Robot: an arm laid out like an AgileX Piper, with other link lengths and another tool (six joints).
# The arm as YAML. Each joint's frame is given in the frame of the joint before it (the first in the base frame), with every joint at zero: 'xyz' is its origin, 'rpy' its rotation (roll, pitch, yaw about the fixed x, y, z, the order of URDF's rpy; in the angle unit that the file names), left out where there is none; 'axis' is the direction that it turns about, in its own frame. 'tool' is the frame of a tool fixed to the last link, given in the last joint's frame.
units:
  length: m
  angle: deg
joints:
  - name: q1
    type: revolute
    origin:
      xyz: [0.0, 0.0, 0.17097]
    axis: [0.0, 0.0, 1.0]
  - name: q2
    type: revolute
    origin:
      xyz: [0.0, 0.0, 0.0]
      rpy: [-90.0, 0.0, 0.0]
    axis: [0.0, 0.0, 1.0]
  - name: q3
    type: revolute
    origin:
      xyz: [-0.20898, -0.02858, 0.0]
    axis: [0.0, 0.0, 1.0]
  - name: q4
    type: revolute
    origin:
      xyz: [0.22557, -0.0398, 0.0]
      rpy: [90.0, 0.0, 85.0]
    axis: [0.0, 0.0, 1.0]
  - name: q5
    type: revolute
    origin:
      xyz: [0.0, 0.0, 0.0]
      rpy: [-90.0, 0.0, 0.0]
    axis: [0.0, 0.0, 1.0]
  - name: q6
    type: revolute
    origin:
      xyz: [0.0, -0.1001, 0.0]
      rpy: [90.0, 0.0, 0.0]
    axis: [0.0, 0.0, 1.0]
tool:
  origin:
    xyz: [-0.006, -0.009, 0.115]
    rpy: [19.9, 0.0, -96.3]
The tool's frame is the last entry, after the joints.
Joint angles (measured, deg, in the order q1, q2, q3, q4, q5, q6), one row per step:
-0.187 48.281 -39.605 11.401 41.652 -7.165
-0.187 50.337 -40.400 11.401 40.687 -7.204
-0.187 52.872 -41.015 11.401 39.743 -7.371
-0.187 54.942 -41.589 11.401 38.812 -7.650
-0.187 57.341 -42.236 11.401 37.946 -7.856
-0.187 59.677 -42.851 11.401 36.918 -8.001
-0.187 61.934 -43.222 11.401 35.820 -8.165
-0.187 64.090 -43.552 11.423 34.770 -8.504
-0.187 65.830 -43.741 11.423 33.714 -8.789
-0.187 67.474 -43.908 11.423 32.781 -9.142
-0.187 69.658 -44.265 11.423 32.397 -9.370
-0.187 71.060 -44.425 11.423 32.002 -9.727
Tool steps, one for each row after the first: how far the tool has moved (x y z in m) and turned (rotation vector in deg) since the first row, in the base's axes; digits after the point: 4 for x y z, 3 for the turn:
0.0057 -0.0006 -0.0018 -0.041 0.310 -0.163
0.0111 -0.0011 -0.0074 -0.174 1.284 -0.230
0.0161 -0.0017 -0.0113 -0.389 1.832 -0.214
0.0211 -0.0022 -0.0167 -0.554 2.710 -0.233
0.0264 -0.0028 -0.0219 -0.686 3.407 -0.326
0.0310 -0.0035 -0.0284 -0.839 4.198 -0.415
0.0352 -0.0041 -0.0350 -1.091 4.956 -0.369
0.0387 -0.0047 -0.0405 -1.333 5.440 -0.359
0.0417 -0.0053 -0.0460 -1.617 5.963 -0.271
0.0436 -0.0055 -0.0546 -1.787 7.388 -0.154
0.0448 -0.0057 -0.0603 -2.042 8.202 0.053

